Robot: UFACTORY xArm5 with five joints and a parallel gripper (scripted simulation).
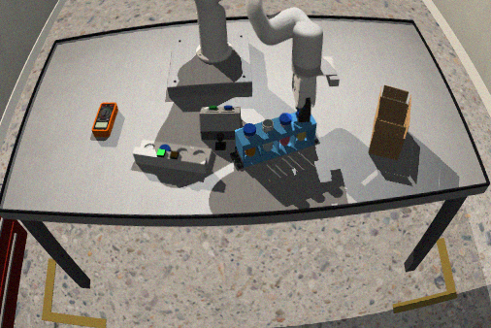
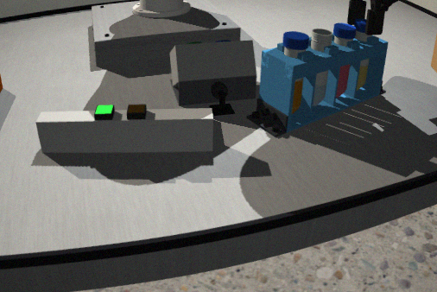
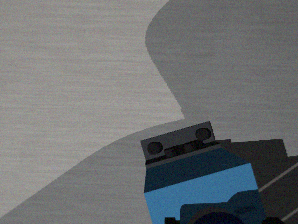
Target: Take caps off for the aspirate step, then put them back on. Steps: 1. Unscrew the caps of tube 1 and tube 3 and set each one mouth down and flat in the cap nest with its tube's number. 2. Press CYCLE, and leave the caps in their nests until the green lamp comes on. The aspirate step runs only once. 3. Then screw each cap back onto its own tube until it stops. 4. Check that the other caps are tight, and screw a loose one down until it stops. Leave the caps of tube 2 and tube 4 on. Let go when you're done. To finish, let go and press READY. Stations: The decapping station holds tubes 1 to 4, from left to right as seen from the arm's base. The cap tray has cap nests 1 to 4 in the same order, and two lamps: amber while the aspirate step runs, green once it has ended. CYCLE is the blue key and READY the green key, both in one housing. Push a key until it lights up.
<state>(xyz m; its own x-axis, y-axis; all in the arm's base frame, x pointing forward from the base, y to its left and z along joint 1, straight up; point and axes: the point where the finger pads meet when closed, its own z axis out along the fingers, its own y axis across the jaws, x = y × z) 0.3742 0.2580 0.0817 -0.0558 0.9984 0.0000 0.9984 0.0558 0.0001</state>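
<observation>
Now: hand 50 mm to the left of the blue cap, 20 mm short of it and 20 mm above it. The rest, counted from my hand: blue key: 210 mm to the right, 80 mm behind, 60 mm below; then green key: 250 mm to the right, 80 mm behind, 60 mm below; then grey key housing: 230 mm to the right, 80 mm below, 60 mm behind.
</observation>
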